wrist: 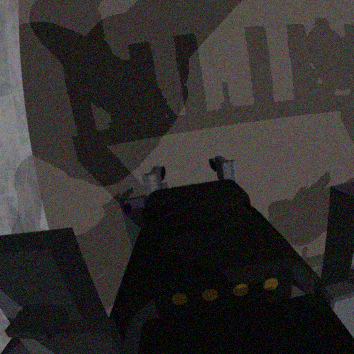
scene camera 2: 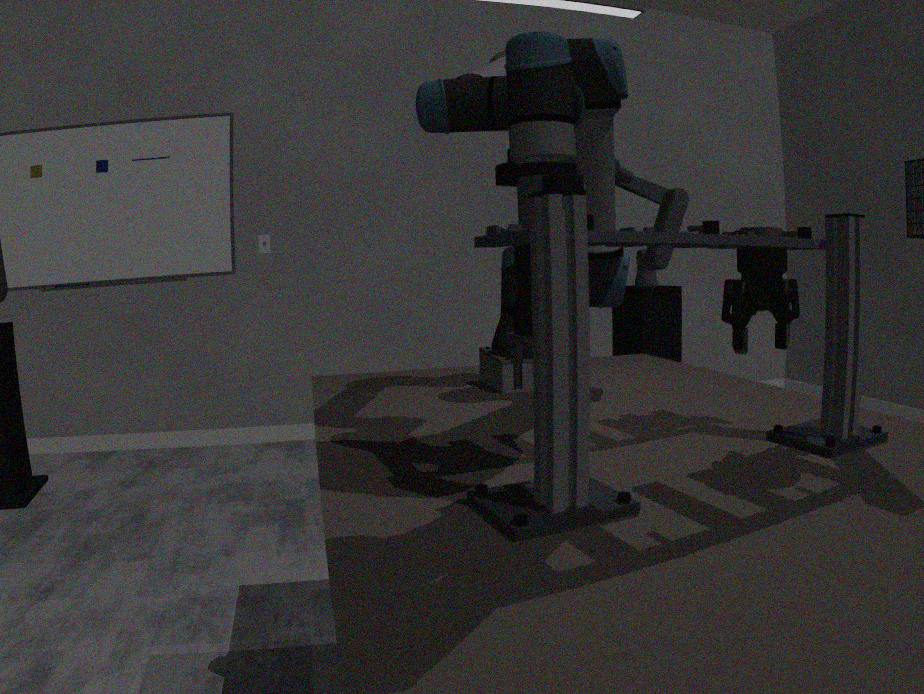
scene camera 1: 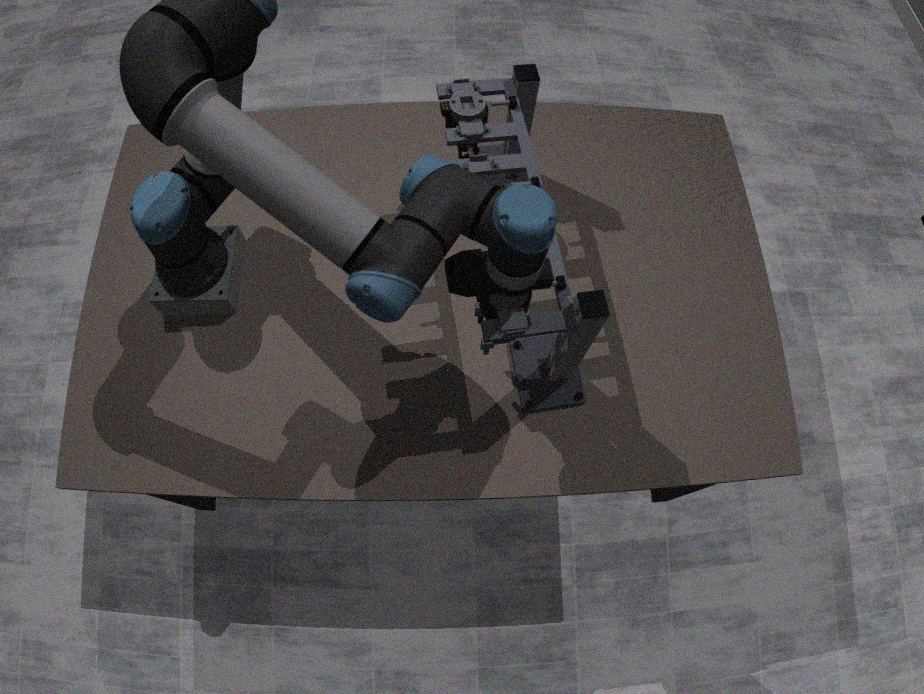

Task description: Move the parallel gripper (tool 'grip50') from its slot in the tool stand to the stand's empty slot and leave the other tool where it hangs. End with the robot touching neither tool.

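Where they show: arm's base, origin of the base link: (scene camera 2: 527,352) (scene camera 1: 192,263).
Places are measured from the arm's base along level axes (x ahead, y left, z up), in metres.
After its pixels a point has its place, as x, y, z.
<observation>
The arm carries the parallel gripper (wrist: 190,172), whose two fingertips stand apart with nothing between them in the wrist view. The arm's wrist is at the near end of the tool stand (scene camera 1: 592,302) {0.677, -0.307, 0.250} (scene camera 2: 560,336) {0.698, -0.321, 0.116}. Dark slot prongs flank the gripper in the wrist view, left (wrist: 40,280) {0.528, -0.306, 0.216} and right (wrist: 340,235) {0.533, -0.219, 0.210}. The arm hides most of this slot in scene camera 1, and the near post hides most of the gripper in scene camera 2. Whether it rests fully in the slot I cannot tell. The other tool (scene camera 1: 468,104) {0.569, 0.107, 0.222} (scene camera 2: 761,272) {0.588, 0.074, 0.170} hangs upright in the far end slot, apart from the arm.
The stand's far post (scene camera 1: 526,74) {0.678, 0.144, 0.250} (scene camera 2: 842,321) {0.690, 0.131, 0.107} rises beside the other tool. More slot prongs (scene camera 1: 489,132) {0.594, 0.043, 0.216} line the beam between the ends. The arm's base (scene camera 1: 194,280) {0.021, -0.064, 0.044} is bolted to the brown table (scene camera 1: 672,298) {0.955, -0.195, -0.066}. A black box (scene camera 2: 646,321) stands in the background.
</observation>
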